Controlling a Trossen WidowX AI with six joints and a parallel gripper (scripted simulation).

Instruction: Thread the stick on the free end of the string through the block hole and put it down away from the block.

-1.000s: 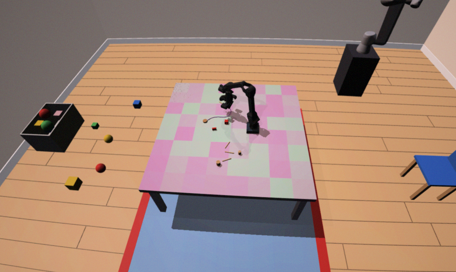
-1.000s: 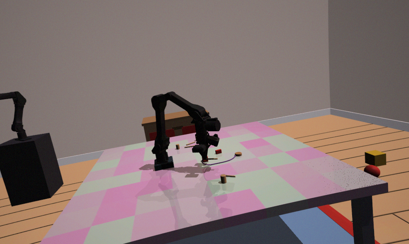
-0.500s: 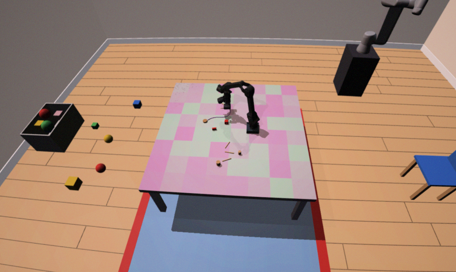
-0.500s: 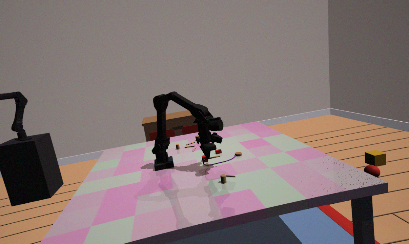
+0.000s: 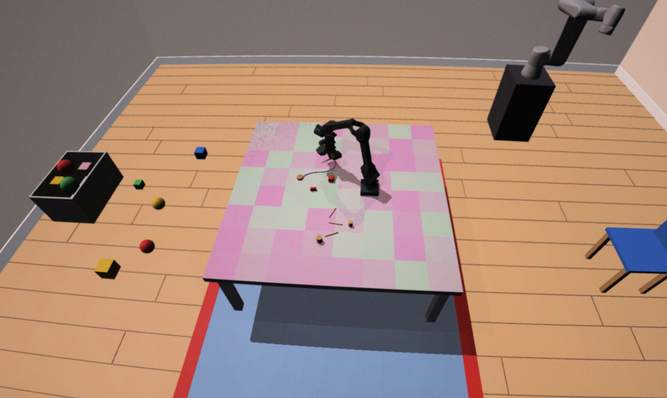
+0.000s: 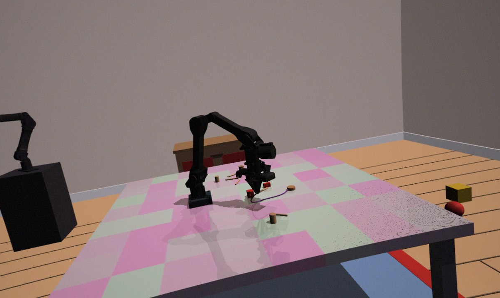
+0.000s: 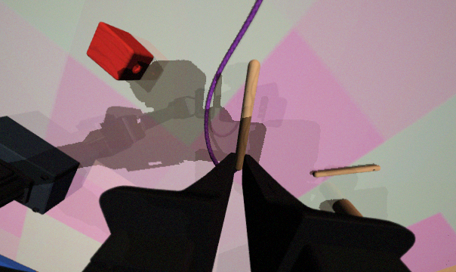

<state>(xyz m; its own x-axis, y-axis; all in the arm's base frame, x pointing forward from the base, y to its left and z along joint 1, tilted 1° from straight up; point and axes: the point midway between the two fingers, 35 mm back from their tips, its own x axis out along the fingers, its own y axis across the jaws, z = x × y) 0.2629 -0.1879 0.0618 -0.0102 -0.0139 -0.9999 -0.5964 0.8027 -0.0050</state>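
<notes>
My gripper tip is now 2 cm short of the wooden peg, 18 cm to the left of it and 4 cm above it. Round my gripper tip: round wooden button: 18 cm ahead, 12 cm to the left, 5 cm below.
</notes>
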